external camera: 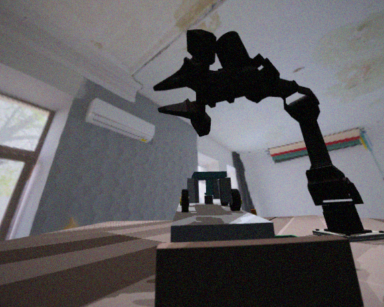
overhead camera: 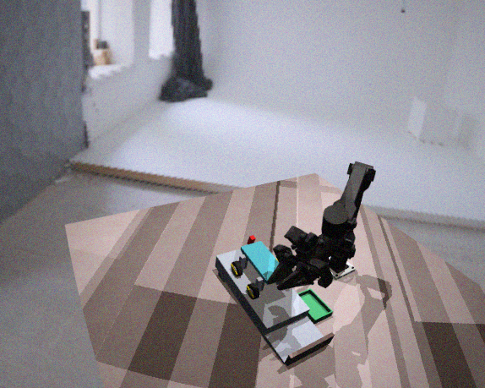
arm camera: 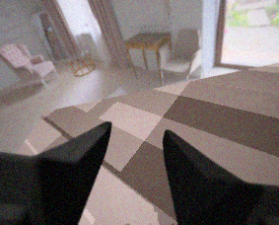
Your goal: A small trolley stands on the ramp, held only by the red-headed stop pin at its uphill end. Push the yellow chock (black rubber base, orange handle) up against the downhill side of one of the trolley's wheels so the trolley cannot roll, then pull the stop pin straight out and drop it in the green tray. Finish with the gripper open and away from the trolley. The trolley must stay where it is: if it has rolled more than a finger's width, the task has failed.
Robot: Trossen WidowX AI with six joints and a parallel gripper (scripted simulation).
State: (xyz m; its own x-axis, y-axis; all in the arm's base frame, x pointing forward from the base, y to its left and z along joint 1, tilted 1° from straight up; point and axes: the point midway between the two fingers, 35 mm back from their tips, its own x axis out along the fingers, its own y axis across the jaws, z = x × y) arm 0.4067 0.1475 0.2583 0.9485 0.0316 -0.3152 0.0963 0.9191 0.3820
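The red-headed stop pin lies 14 cm behind my gripper tip, 28 cm to the right of it and 13 cm below it. The rest, counted from my gripper tip: brown lip (10 cm behind, 8 cm to the left, 22 cm below); then trolley (11 cm behind, 18 cm to the right, 14 cm below); then yellow chock (25 cm behind, 28 cm to the right, 23 cm below).
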